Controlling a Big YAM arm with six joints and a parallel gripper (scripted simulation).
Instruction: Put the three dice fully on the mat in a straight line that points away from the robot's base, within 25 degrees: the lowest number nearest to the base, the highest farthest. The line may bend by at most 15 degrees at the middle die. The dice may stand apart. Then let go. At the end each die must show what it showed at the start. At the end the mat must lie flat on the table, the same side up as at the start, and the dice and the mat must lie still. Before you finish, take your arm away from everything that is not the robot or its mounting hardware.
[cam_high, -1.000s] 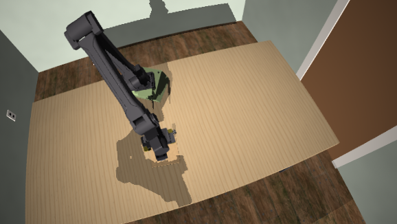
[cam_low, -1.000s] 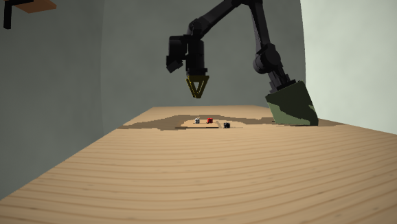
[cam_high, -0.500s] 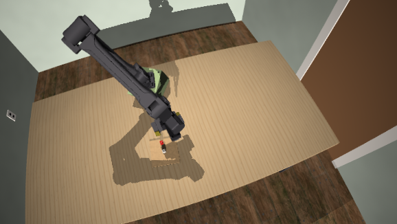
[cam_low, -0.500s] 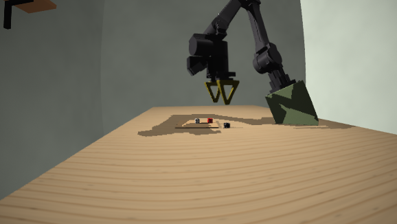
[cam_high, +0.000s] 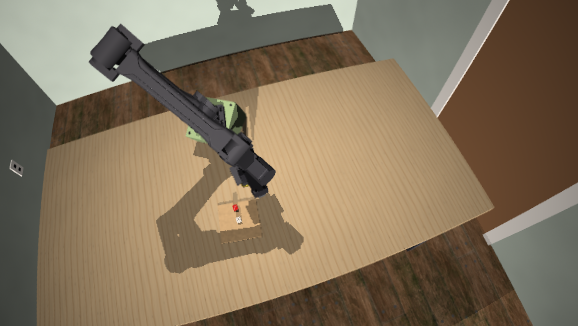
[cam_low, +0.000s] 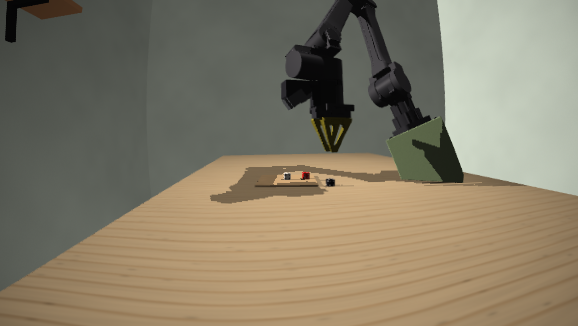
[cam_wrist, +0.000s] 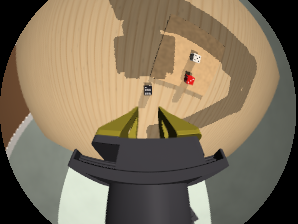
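Right now my hand is 8 cm above the black die. Round my hand: tan mat (10 cm ahead, 8 cm below, 6 cm to the right); then white die (10 cm ahead, 7 cm below, 6 cm to the right); then red die (7 cm to the right, 7 cm below, 5 cm ahead).
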